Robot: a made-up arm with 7 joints. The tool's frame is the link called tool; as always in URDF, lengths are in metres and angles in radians. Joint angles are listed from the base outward.
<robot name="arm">
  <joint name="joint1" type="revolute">
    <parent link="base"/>
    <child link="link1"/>
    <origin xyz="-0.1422 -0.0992 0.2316"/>
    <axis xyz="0 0 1"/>
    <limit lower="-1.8" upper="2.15"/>
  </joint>
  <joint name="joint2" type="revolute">
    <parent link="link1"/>
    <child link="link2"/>
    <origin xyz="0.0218 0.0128 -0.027"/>
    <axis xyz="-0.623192 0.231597 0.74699"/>
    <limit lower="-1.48" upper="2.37"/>
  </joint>
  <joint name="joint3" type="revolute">
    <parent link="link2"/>
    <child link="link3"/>
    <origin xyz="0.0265 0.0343 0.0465"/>
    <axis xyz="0 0 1"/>
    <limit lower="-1" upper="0.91"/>
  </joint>
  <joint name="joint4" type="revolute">
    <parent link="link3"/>
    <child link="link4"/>
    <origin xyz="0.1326 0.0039 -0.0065"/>
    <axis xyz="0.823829 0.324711 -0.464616"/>
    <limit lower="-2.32" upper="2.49"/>
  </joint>
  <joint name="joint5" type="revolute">
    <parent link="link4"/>
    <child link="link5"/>
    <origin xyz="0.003 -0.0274 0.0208"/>
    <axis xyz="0 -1 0"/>
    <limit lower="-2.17" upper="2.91"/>
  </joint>
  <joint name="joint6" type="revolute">
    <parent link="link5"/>
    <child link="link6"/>
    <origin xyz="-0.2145 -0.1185 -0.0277"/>
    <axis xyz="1 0 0"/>
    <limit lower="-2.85" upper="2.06"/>
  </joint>
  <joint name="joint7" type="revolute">
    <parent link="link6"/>
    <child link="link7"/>
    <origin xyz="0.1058 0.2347 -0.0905"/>
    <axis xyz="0 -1 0"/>
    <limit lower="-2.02" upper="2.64"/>
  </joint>
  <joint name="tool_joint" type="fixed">
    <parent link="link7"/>
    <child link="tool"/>
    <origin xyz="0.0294 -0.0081 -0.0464" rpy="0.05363 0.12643 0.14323"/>
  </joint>
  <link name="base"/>
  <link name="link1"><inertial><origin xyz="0.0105 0.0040 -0.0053"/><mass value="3.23"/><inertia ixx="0.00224" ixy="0" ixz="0" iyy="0.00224" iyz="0" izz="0.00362"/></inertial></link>
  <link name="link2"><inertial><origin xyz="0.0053 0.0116 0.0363"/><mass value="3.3"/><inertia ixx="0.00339" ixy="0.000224" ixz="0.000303" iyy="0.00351" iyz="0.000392" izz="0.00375"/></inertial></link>
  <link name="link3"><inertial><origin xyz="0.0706 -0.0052 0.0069"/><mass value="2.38"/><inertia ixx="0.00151" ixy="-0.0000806" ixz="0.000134" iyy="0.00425" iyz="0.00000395" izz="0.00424"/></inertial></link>
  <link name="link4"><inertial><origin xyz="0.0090 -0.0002 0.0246"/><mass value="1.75"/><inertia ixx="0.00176" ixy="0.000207" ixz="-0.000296" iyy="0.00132" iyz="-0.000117" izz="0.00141"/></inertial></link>
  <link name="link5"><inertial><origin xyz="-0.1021 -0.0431 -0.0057"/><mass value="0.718"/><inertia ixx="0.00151" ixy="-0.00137" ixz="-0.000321" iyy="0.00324" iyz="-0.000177" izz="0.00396"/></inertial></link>
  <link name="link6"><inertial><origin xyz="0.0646 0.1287 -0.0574"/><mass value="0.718"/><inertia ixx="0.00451" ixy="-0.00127" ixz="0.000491" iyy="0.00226" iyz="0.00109" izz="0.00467"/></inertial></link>
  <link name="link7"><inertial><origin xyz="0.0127 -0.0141 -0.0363"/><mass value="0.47"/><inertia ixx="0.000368" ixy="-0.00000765" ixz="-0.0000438" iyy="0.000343" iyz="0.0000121" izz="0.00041"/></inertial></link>
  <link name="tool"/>
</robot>
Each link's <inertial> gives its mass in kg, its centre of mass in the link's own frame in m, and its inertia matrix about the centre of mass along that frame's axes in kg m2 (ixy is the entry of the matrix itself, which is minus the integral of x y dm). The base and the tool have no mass. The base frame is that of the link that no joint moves.
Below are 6 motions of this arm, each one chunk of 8 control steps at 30 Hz.
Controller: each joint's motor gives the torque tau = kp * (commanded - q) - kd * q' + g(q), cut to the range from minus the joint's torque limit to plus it. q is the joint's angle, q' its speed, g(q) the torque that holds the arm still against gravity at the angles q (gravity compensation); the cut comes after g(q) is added. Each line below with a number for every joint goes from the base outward.
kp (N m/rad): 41 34 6 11 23 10 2.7
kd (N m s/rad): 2.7 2.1 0.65 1.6 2 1.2 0.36
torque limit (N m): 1.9 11 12 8.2 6.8 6.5 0.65
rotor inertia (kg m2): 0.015 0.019 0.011 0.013 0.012 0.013 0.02
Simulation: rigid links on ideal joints. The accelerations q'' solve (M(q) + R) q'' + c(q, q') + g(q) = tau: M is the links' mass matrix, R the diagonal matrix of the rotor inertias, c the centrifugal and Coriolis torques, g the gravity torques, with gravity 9.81 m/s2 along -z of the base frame. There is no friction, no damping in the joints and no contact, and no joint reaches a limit. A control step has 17 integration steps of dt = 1/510 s. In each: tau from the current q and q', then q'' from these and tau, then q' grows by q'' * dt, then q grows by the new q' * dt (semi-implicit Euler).
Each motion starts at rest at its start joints. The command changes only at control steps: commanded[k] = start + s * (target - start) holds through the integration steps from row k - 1 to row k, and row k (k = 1, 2, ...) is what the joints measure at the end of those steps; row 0 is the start. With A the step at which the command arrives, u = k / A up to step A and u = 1 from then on. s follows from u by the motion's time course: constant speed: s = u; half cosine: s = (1 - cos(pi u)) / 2; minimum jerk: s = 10 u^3 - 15 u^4 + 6 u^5; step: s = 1 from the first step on.
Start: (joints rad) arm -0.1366 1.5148 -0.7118 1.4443 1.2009 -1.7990 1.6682
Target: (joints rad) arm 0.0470 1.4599 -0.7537 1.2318 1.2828 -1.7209 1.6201
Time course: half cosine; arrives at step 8
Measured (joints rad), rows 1 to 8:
1: -0.1354 1.5137 -0.7116 1.4438 1.2012 -1.7995 1.6680
2: -0.1301 1.5095 -0.7110 1.4419 1.2023 -1.8008 1.6671
3: -0.1180 1.5016 -0.7109 1.4373 1.2049 -1.8023 1.6648
4: -0.0981 1.4908 -0.7120 1.4293 1.2095 -1.8021 1.6609
5: -0.0715 1.4788 -0.7149 1.4172 1.2165 -1.7986 1.6555
6: -0.0409 1.4680 -0.7195 1.4006 1.2258 -1.7908 1.6492
7: -0.0103 1.4604 -0.7251 1.3800 1.2369 -1.7788 1.6426
8: 0.0160 1.4576 -0.7310 1.3565 1.2488 -1.7638 1.6367

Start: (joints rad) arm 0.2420 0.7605 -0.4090 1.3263 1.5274 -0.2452 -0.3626
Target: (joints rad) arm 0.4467 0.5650 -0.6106 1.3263 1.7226 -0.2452 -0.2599
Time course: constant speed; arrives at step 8
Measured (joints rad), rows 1 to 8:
1: 0.2485 0.7539 -0.4085 1.3260 1.5322 -0.2480 -0.3623
2: 0.2639 0.7400 -0.4099 1.3261 1.5432 -0.2520 -0.3608
3: 0.2857 0.7215 -0.4145 1.3266 1.5588 -0.2547 -0.3575
4: 0.3112 0.7005 -0.4226 1.3272 1.5774 -0.2551 -0.3520
5: 0.3385 0.6780 -0.4337 1.3279 1.5980 -0.2534 -0.3444
6: 0.3663 0.6546 -0.4474 1.3285 1.6197 -0.2502 -0.3351
7: 0.3939 0.6308 -0.4634 1.3290 1.6423 -0.2464 -0.3243
8: 0.4209 0.6066 -0.4817 1.3294 1.6655 -0.2425 -0.3124

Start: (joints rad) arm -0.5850 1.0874 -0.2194 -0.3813 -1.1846 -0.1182 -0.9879
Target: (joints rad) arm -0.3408 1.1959 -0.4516 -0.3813 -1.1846 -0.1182 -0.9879
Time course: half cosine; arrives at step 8
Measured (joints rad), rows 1 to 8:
1: -0.5836 1.0879 -0.2213 -0.3808 -1.1847 -0.1185 -0.9879
2: -0.5770 1.0901 -0.2299 -0.3790 -1.1852 -0.1192 -0.9879
3: -0.5617 1.0956 -0.2493 -0.3760 -1.1861 -0.1202 -0.9879
4: -0.5364 1.1054 -0.2800 -0.3725 -1.1873 -0.1206 -0.9882
5: -0.5019 1.1195 -0.3195 -0.3694 -1.1886 -0.1198 -0.9887
6: -0.4608 1.1365 -0.3622 -0.3674 -1.1898 -0.1175 -0.9895
7: -0.4186 1.1552 -0.4012 -0.3674 -1.1904 -0.1141 -0.9904
8: -0.3816 1.1732 -0.4295 -0.3697 -1.1898 -0.1106 -0.9912

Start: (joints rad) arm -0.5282 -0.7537 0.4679 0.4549 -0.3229 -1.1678 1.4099
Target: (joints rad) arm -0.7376 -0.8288 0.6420 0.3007 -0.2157 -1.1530 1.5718
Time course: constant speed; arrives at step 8
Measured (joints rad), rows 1 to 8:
1: -0.5342 -0.7530 0.4730 0.4550 -0.3218 -1.1666 1.4112
2: -0.5471 -0.7542 0.4853 0.4531 -0.3185 -1.1638 1.4156
3: -0.5652 -0.7586 0.5030 0.4479 -0.3123 -1.1603 1.4235
4: -0.5872 -0.7659 0.5237 0.4392 -0.3030 -1.1569 1.4349
5: -0.6118 -0.7753 0.5451 0.4275 -0.2912 -1.1540 1.4491
6: -0.6382 -0.7862 0.5658 0.4132 -0.2774 -1.1518 1.4655
7: -0.6655 -0.7978 0.5852 0.3970 -0.2625 -1.1503 1.4835
8: -0.6934 -0.8099 0.6032 0.3795 -0.2470 -1.1492 1.5024

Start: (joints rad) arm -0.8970 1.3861 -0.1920 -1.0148 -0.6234 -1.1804 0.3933
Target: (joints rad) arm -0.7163 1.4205 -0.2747 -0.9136 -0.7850 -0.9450 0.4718
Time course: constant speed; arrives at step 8
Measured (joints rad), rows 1 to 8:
1: -0.8935 1.3854 -0.1928 -1.0138 -0.6248 -1.1779 0.3939
2: -0.8840 1.3850 -0.1955 -1.0104 -0.6297 -1.1702 0.3958
3: -0.8687 1.3858 -0.2004 -1.0048 -0.6392 -1.1569 0.3994
4: -0.8492 1.3887 -0.2072 -0.9972 -0.6533 -1.1387 0.4046
5: -0.8266 1.3933 -0.2154 -0.9884 -0.6712 -1.1167 0.4113
6: -0.8022 1.3992 -0.2245 -0.9790 -0.6919 -1.0921 0.4189
7: -0.7770 1.4058 -0.2339 -0.9691 -0.7142 -1.0658 0.4274
8: -0.7518 1.4127 -0.2433 -0.9590 -0.7372 -1.0384 0.4363

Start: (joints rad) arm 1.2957 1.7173 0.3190 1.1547 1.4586 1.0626 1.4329
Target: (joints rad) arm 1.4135 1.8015 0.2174 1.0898 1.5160 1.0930 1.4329
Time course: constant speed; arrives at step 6
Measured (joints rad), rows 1 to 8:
1: 1.2998 1.7191 0.3137 1.1556 1.4590 1.0639 1.4328
2: 1.3091 1.7241 0.3018 1.1558 1.4613 1.0665 1.4325
3: 1.3226 1.7326 0.2854 1.1541 1.4661 1.0695 1.4322
4: 1.3391 1.7438 0.2667 1.1500 1.4733 1.0725 1.4319
5: 1.3576 1.7571 0.2478 1.1436 1.4823 1.0753 1.4316
6: 1.3774 1.7718 0.2298 1.1354 1.4924 1.0780 1.4312
7: 1.3940 1.7855 0.2185 1.1248 1.5026 1.0798 1.4311
8: 1.4056 1.7962 0.2154 1.1137 1.5110 1.0809 1.4311

